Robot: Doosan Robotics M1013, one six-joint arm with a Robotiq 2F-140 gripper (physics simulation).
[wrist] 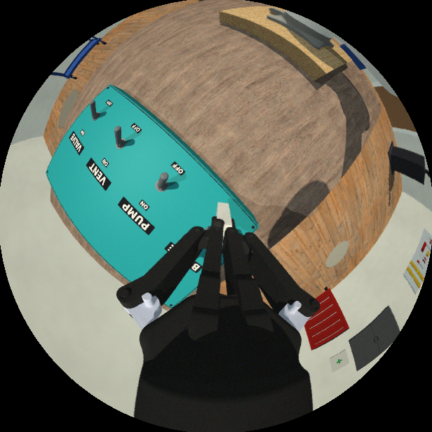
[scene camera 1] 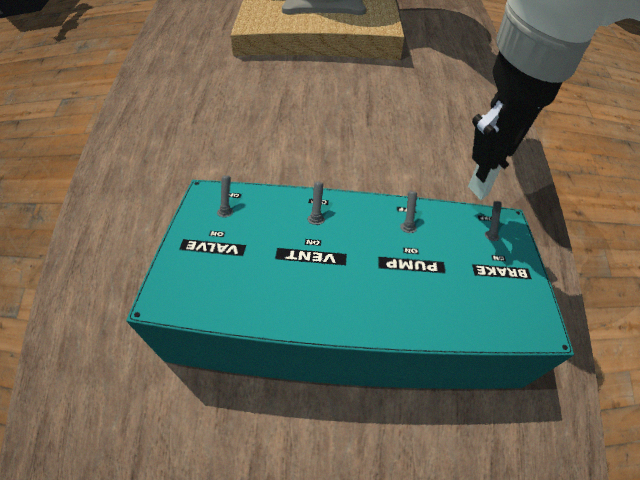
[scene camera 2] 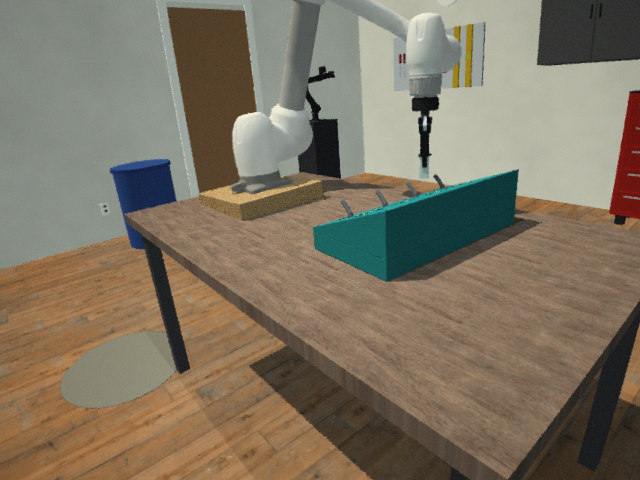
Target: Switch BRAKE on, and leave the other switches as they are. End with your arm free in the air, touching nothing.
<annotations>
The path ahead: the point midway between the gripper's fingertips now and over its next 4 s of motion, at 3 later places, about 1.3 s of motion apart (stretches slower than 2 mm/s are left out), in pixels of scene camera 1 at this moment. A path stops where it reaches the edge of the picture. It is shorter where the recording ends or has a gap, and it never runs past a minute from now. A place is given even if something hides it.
My gripper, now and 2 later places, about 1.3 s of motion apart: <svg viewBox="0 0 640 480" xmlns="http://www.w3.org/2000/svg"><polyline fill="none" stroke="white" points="477,190 478,208 500,193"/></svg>
</annotations>
